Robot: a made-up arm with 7 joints.
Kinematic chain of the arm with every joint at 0, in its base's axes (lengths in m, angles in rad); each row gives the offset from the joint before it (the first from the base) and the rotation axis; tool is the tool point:
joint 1: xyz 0 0 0 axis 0 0.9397 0.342
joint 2: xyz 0 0 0 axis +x
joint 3: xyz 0 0 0 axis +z
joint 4: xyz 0.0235 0 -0.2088 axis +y
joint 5: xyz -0.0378 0 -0.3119 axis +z
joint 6: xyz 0 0 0 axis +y
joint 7: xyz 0 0 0 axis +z
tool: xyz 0 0 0
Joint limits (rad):
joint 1: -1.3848..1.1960
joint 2: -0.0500..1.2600
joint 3: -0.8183..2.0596
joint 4: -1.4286..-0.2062
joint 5: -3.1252..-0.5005
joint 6: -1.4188..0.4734
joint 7: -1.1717..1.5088
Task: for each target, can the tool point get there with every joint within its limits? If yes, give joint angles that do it. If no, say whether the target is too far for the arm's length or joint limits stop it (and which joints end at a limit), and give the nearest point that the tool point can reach.
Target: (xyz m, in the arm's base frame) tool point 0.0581 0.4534 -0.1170
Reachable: yes | joints 0.6917 1.0132 0.7548 -1.1546 -1.2099 -1.0593 0.5537
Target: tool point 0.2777 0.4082 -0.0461
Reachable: yes | joints -0.9504 0.6662 1.5198 -0.9083 -1.5265 -0.1297 -0.5221
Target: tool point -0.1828 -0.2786 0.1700
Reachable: no: joint limits stop it (at a limit: joint 1, joint 2, joint 3, joint 4) | nearest point 0.2132 -0.3767 0.0621 | short by 0.422 m
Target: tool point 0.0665 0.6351 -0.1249
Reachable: no: too far | nearest point 0.0536 0.5118 -0.1006 | short by 0.126 m
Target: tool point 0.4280 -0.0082 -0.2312
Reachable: yes | joints -0.5935 0.4519 -0.5025 -1.0127 -1.6249 -0.0260 0.0686
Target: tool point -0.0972 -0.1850 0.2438
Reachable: no: joint limits stop it (at a limit: joint 1, joint 2, joint 4) | nearest point 0.2585 -0.3217 0.1445 | short by 0.394 m
